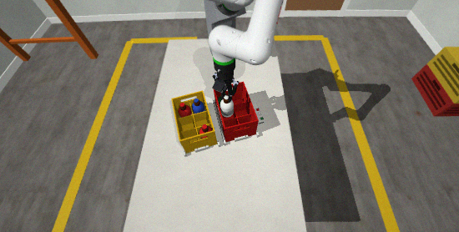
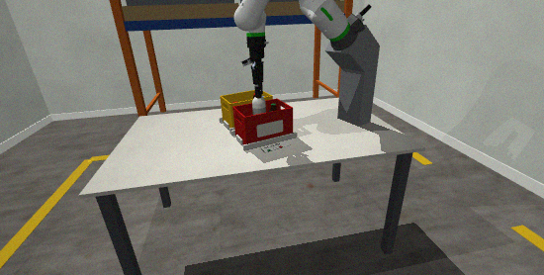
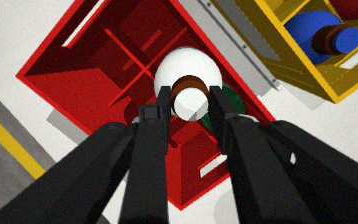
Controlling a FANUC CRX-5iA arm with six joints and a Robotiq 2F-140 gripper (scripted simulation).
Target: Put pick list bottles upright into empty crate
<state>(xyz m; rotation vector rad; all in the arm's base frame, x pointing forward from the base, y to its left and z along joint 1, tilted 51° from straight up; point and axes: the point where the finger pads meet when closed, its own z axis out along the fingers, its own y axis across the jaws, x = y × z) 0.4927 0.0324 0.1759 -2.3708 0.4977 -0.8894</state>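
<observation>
The white-capped bottle is 80 mm below my hand. Also, from my hand: green-label bottle (180 mm below, 70 mm behind, 50 mm to the right); red crate (180 mm below, 40 mm to the left, 20 mm behind); blue-labelled bottle (180 mm to the right, 180 mm below, 10 mm ahead).
</observation>
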